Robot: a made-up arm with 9 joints. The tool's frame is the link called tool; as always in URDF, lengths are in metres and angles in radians. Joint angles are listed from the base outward. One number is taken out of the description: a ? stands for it. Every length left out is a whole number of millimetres.
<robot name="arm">
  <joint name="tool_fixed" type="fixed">
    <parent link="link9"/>
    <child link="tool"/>
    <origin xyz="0.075 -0.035 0" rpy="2.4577 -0.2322 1.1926"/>
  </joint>
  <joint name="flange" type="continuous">
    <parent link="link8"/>
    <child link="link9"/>
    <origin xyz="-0.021 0.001 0" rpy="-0.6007 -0.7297 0.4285"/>
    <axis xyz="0 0 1"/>
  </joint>
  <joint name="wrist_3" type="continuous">
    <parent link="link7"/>
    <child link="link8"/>
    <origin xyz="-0.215 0.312 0" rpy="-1.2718 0.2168 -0.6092"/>
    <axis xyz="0 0 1"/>
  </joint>
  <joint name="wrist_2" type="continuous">
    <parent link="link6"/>
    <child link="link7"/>
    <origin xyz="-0.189 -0.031 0" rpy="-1.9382 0.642 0.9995"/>
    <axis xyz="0 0 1"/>
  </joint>
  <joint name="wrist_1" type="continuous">
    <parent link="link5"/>
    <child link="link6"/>
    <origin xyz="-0.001 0.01 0" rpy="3.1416 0 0"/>
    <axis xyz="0 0 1"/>
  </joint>
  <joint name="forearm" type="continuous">
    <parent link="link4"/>
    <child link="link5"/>
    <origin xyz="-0.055 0.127 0" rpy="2.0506 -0.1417 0.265"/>
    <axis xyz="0 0 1"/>
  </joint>
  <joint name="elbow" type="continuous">
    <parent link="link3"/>
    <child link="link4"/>
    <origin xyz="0.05 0.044 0" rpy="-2.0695 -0.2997 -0.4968"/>
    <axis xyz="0 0 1"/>
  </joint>
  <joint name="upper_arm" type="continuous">
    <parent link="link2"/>
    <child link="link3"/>
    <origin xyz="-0.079 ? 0" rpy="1.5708 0 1.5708"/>
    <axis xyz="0 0 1"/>
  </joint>
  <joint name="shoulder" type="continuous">
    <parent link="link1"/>
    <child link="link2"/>
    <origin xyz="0.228 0.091 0" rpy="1.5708 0 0"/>
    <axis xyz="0 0 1"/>
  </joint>
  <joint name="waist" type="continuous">
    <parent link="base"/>
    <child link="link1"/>
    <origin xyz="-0.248 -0.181 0.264" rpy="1.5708 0 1.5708"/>
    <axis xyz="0 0 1"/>
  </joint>
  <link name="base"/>
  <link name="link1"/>
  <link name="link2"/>
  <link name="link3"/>
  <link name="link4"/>
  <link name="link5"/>
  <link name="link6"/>
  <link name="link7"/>
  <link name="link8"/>
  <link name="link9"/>
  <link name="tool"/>
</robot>
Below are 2 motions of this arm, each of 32 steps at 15 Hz.
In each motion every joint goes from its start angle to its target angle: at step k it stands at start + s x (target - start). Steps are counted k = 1, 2, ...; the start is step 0. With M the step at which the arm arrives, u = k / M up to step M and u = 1 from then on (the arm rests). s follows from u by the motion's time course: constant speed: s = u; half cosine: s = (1 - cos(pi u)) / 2; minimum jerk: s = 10 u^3 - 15 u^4 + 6 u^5.
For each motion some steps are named. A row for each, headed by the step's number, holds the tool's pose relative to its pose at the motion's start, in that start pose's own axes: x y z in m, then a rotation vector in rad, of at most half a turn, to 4 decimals.
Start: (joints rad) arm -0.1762 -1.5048 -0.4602 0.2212 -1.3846 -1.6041 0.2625 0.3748 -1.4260
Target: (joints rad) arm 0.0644 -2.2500 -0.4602 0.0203 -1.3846 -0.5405 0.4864 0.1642 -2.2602
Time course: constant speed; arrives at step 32
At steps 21, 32:
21: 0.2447 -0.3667 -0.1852 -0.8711 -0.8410 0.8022
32: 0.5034 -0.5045 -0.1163 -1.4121 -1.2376 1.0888

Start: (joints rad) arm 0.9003 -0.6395 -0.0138 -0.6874 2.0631 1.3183 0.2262 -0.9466 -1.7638
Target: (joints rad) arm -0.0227 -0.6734 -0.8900 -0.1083 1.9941 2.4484 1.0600 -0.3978 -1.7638
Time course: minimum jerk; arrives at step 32
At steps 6, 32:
6: -0.0193 0.0137 -0.0252 -0.0126 0.0405 0.0527
32: -0.5482 -0.2093 -0.3078 -0.5073 1.0806 1.0204

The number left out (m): -0.028
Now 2 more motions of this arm.
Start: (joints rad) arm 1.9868 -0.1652 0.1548 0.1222 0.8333 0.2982 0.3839 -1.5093 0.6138
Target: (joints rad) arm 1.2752 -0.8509 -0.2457 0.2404 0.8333 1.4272 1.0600 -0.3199 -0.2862
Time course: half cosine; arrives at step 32
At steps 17, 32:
17: 0.3444 -0.2267 -0.3103 -0.6800 -0.4537 0.7633
32: 0.6590 -0.1878 -0.4227 -1.0807 -0.6995 1.0440

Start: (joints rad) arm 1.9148 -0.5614 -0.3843 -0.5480 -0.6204 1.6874 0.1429 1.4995 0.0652
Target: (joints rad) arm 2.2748 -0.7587 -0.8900 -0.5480 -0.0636 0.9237 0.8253 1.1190 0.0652
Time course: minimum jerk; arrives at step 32
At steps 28, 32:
28: -0.1113 -0.3979 -0.2545 -0.2528 0.3250 -0.8076
32: -0.1174 -0.4036 -0.2577 -0.2600 0.3311 -0.8198

